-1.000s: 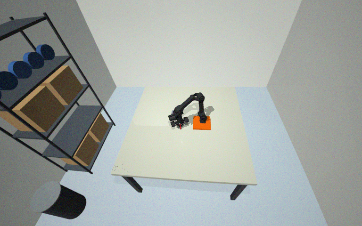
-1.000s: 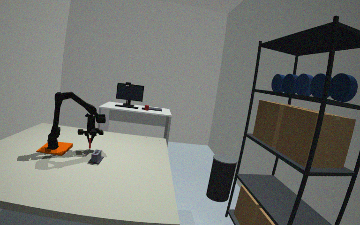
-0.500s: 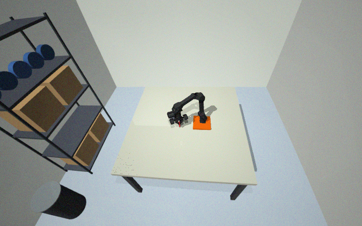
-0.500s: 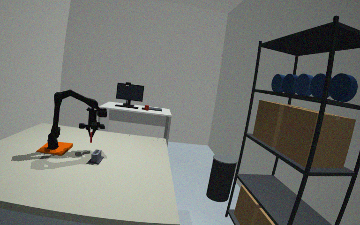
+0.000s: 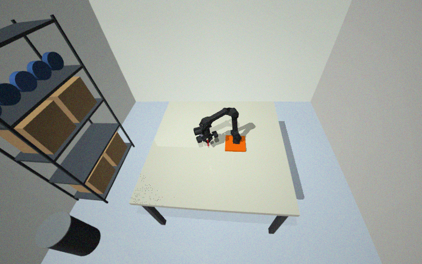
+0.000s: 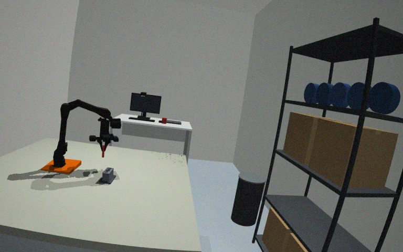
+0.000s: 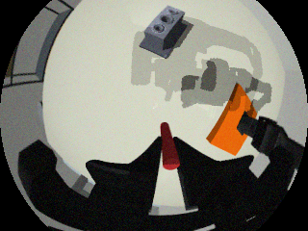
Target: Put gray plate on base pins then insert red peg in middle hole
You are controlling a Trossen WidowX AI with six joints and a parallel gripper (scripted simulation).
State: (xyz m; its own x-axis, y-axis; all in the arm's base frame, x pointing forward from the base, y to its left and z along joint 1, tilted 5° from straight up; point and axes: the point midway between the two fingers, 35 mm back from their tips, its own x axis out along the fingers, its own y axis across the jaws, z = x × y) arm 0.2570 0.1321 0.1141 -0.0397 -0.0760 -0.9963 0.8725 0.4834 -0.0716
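The gray plate is 17 cm to the right of my gripper tip, 10 cm ahead of it and 7 cm below it. Round my gripper tip: red peg (right at my gripper tip); then dark base (17 cm to the right, 11 cm below, 10 cm ahead).
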